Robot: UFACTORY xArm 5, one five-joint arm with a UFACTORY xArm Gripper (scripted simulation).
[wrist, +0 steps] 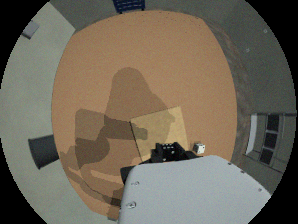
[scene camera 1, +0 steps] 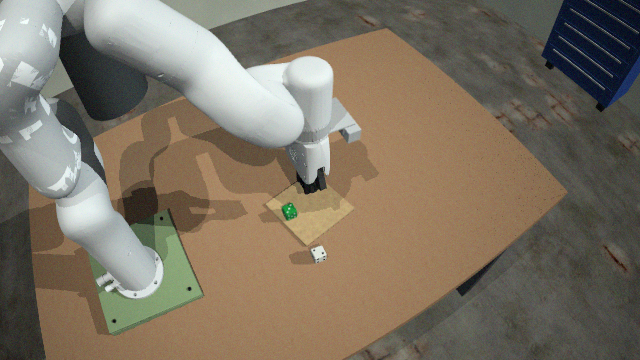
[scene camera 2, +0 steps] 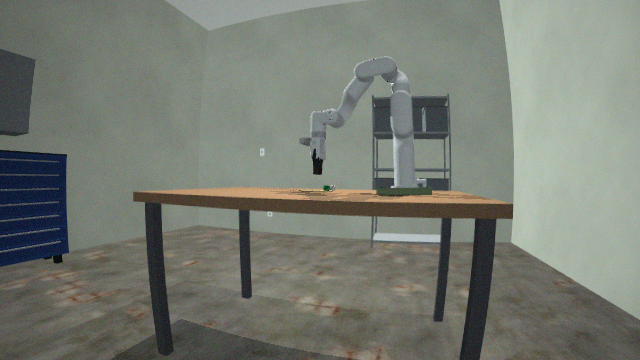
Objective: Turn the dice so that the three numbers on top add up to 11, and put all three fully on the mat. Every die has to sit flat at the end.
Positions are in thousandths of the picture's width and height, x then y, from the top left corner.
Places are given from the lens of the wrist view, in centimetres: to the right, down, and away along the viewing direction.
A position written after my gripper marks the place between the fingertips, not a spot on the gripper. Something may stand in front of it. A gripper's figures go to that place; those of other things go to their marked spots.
my gripper (wrist: 555,667): 3, 7, 15
tan mat (wrist: 562,565): 5, 4, 22
